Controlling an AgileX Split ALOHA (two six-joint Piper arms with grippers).
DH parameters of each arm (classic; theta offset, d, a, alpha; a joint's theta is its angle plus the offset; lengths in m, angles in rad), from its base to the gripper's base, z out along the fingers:
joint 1: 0 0.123 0 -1.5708
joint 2: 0.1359 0 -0.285 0
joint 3: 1.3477 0 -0.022 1.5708
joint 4: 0 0.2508 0 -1.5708
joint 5: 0 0 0.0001 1.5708
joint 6: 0 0.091 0 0
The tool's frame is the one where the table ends.
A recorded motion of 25 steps. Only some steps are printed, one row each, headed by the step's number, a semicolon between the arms.
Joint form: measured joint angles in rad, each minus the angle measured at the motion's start. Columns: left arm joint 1, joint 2, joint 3, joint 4, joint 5, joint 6; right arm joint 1, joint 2, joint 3, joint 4, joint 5, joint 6.
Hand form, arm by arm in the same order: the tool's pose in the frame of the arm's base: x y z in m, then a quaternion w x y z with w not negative. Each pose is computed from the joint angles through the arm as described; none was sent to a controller.
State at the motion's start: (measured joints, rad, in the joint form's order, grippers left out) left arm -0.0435 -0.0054 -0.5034 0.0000 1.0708 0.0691; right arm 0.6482 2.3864 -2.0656 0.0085 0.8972 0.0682
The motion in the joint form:
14: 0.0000 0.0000 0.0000 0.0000 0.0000 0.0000; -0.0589 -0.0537 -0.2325 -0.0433 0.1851 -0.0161
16: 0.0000 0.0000 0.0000 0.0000 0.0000 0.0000; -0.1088 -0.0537 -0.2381 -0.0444 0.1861 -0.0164
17: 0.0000 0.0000 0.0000 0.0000 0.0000 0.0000; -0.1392 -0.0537 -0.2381 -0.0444 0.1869 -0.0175
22: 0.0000 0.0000 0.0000 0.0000 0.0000 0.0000; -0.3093 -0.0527 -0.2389 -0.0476 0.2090 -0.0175
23: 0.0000 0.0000 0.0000 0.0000 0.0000 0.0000; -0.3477 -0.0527 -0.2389 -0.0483 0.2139 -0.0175
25: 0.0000 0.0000 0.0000 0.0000 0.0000 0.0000; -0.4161 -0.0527 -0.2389 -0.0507 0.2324 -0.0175
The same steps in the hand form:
14: -0.0065 0.0003 0.2774 0.52094 0.04803 0.85222 0.00667; 0.4330 0.2861 0.2578 0.25895 -0.25932 0.92793 0.06811
16: -0.0065 0.0003 0.2774 0.52094 0.04803 0.85222 0.00667; 0.4469 0.2641 0.2594 0.26285 -0.23614 0.93346 0.06171
17: -0.0065 0.0003 0.2774 0.52094 0.04803 0.85222 0.00667; 0.4546 0.2504 0.2594 0.26342 -0.22245 0.93692 0.05745
22: -0.0065 0.0003 0.2774 0.52094 0.04803 0.85222 0.00667; 0.4891 0.1690 0.2581 0.25711 -0.14261 0.95529 0.03121
23: -0.0065 0.0003 0.2774 0.52094 0.04803 0.85222 0.00667; 0.4949 0.1500 0.2579 0.25539 -0.12434 0.95847 0.02551
25: -0.0065 0.0003 0.2774 0.52094 0.04803 0.85222 0.00667; 0.5026 0.1152 0.2571 0.24741 -0.09175 0.96445 0.01429

